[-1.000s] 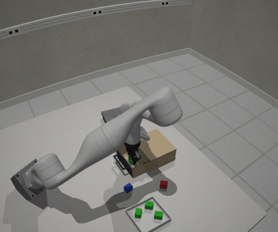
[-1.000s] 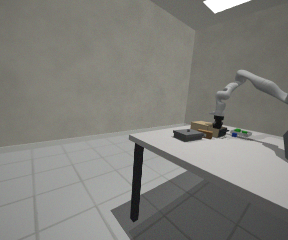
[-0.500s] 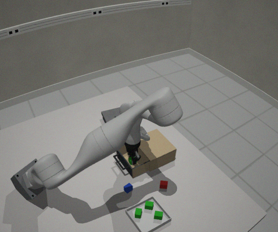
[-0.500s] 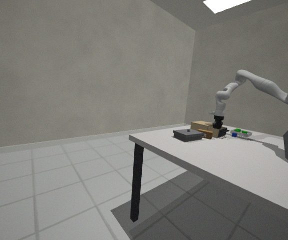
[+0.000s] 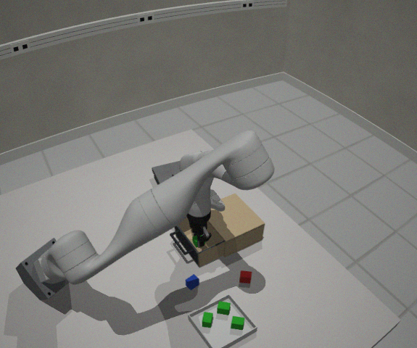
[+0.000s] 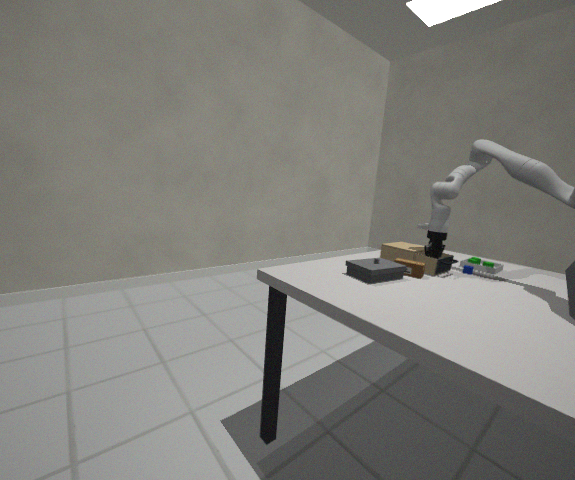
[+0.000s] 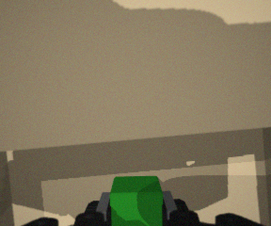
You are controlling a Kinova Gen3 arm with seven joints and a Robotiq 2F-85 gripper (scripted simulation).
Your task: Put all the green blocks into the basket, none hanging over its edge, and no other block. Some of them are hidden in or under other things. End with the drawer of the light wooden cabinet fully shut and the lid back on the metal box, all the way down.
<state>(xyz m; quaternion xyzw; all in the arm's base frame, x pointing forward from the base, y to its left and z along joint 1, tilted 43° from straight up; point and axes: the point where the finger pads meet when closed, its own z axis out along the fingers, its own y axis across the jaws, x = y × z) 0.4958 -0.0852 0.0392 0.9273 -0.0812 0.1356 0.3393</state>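
Right now the grey basket is 290 mm to the right of my hand, 160 mm behind it and 20 mm below it. From my hand the other things lie so: blue block 120 mm behind, 110 mm to the right, 20 mm below; light wooden cabinet 70 mm ahead, 10 mm to the right; darker brown wooden box 150 mm to the left, 50 mm ahead.
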